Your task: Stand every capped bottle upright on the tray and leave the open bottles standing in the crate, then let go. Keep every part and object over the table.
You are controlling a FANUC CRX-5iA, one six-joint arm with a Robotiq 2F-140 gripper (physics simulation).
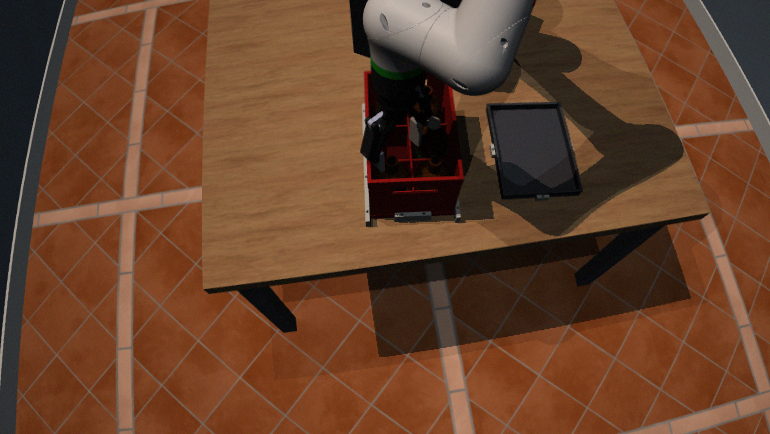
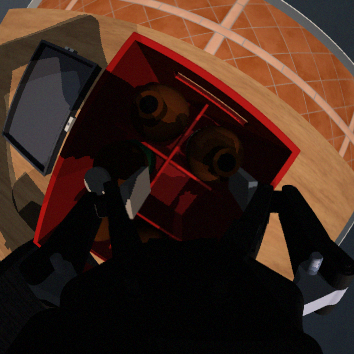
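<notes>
The red crate [image 1: 415,197] [image 2: 294,151] stands mid-table. One bottle with a pale grey cap [image 1: 433,122] [image 2: 96,179] stands in its middle row, tray side. Two open brown bottles stand in the end row: one on the tray side [image 1: 435,161] [image 2: 159,107], one on the other side [image 1: 392,161] [image 2: 215,152]. My gripper [image 1: 397,146] [image 2: 188,176] is open and empty, its fingertips low over the crate. One finger is beside the capped bottle, the other near the crate's outer side wall. Bottles in the far row are mostly hidden by the gripper. The black tray [image 1: 531,137] [image 2: 42,100] holds no bottle.
Pale metal brackets [image 1: 412,216] line the crate's base. Small brackets [image 1: 542,196] [image 2: 69,124] sit at the tray's edges. The wooden table [image 1: 280,161] [image 2: 320,167] has its front edge a short way beyond crate and tray. Red dividers [image 2: 175,150] separate the compartments.
</notes>
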